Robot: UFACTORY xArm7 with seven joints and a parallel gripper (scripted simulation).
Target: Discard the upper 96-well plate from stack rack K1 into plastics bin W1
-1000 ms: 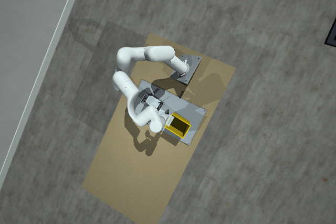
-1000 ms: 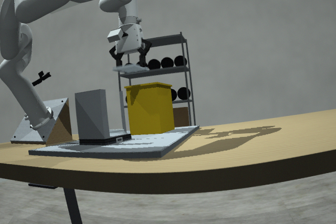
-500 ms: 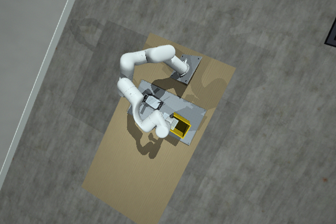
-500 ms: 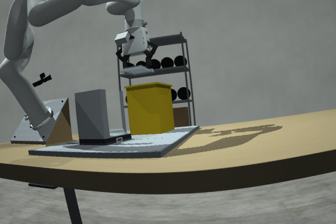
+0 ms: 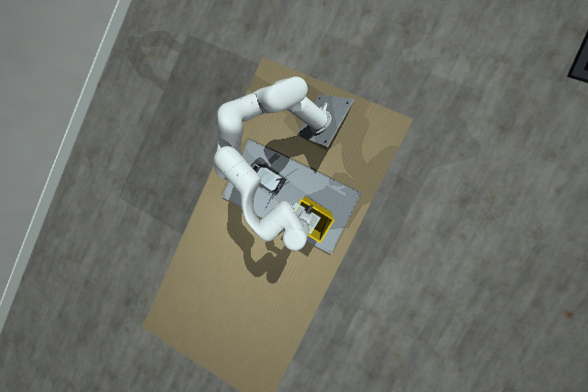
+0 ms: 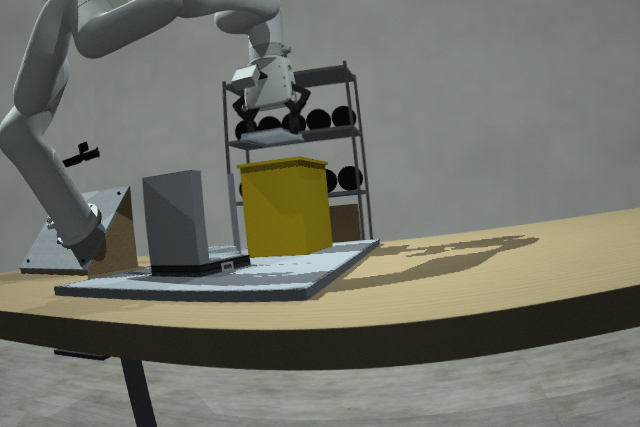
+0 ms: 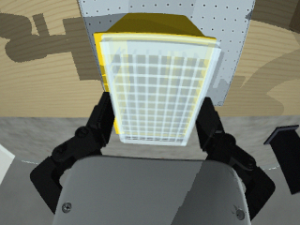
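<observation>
The yellow plastics bin W1 lies 1 cm ahead of my hand, 4 cm to the left of it and 15 cm below it. Round my hand: grey rack wall (9 cm behind, 33 cm to the right, 16 cm below).
</observation>
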